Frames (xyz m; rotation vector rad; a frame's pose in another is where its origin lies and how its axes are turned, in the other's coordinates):
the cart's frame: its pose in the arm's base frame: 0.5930 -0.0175 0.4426 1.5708 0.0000 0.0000
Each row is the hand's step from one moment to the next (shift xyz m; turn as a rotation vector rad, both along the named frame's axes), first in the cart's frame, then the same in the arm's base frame.
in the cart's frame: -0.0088 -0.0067 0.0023 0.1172 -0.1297 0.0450
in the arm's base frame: -0.0088 -0.0023 -0.0067 0.1172 -0.0450 -0.1297
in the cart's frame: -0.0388 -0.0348 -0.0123 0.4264 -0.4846 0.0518
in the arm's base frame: -0.0388 0.0123 -0.0348 0.4264 -0.0518 -0.4846
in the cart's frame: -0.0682 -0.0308 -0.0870 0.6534 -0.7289 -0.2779
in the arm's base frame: -0.0682 0.0870 -0.0308 0.6534 0.2779 -0.7289
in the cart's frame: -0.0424 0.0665 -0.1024 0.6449 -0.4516 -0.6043
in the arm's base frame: -0.0424 0.1024 0.0665 0.6449 0.6043 -0.4516
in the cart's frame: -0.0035 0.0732 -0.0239 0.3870 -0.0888 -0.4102
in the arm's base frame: -0.0035 0.0239 0.0732 0.3870 0.4102 -0.0888
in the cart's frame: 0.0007 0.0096 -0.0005 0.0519 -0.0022 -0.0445
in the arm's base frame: 0.0007 0.0005 0.0096 0.0519 0.0445 -0.0022
